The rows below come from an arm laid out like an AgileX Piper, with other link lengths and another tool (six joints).
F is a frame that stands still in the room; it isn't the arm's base.
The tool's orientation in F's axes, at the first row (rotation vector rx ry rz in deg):
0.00, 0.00, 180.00
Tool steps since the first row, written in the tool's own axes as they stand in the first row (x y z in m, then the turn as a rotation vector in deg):
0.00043, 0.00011, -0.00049, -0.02, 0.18, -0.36
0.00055, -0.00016, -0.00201, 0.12, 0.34, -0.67
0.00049, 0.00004, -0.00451, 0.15, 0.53, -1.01
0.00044, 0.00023, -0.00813, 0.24, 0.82, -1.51
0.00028, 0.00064, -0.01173, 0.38, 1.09, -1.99
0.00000, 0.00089, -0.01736, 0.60, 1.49, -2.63
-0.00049, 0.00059, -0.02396, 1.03, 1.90, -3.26
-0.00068, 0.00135, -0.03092, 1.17, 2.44, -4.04
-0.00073, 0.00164, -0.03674, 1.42, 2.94, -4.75
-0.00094, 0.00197, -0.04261, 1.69, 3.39, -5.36
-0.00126, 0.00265, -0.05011, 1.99, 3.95, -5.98
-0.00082, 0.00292, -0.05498, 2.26, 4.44, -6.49
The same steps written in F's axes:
-0.00043, -0.00011, -0.00049, 0.02, -0.18, -0.36
-0.00055, 0.00016, -0.00201, -0.12, -0.34, -0.67
-0.00049, -0.00004, -0.00451, -0.15, -0.53, -1.01
-0.00044, -0.00023, -0.00813, -0.24, -0.82, -1.51
-0.00028, -0.00064, -0.01173, -0.38, -1.09, -1.99
0.00000, -0.00089, -0.01736, -0.60, -1.49, -2.63
0.00049, -0.00059, -0.02396, -1.03, -1.90, -3.26
0.00068, -0.00135, -0.03092, -1.17, -2.44, -4.04
0.00073, -0.00164, -0.03674, -1.42, -2.94, -4.75
0.00094, -0.00197, -0.04261, -1.69, -3.39, -5.36
0.00126, -0.00265, -0.05011, -1.99, -3.95, -5.98
0.00082, -0.00292, -0.05498, -2.26, -4.44, -6.49

